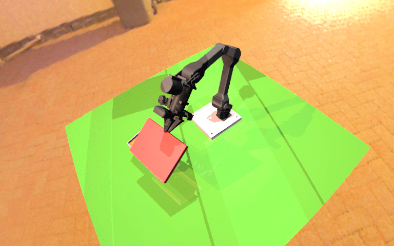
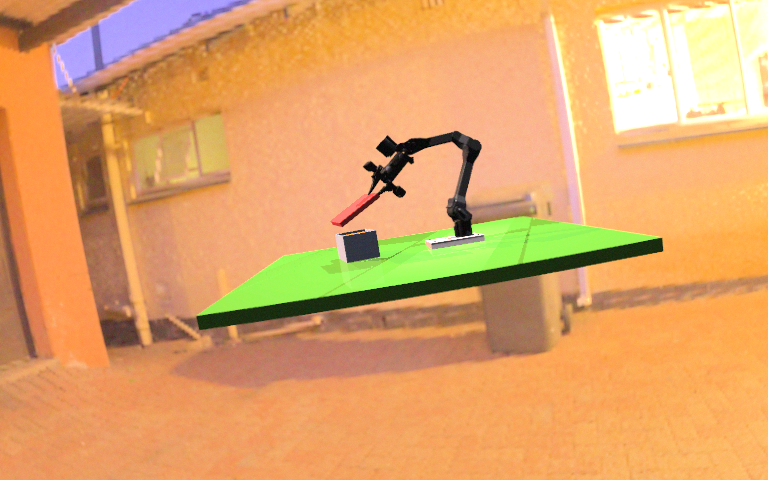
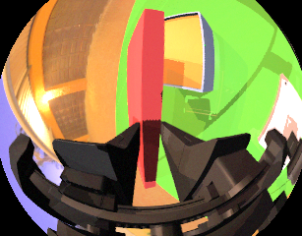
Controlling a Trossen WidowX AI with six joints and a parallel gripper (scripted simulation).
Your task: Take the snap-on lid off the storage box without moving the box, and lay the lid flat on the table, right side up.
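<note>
My gripper tip is now 7 cm short of the red lid, 1 cm to the right of it and 3 cm above it. Also, from my gripper tip: storage box: 8 cm ahead, 11 cm to the right, 18 cm below.
</note>
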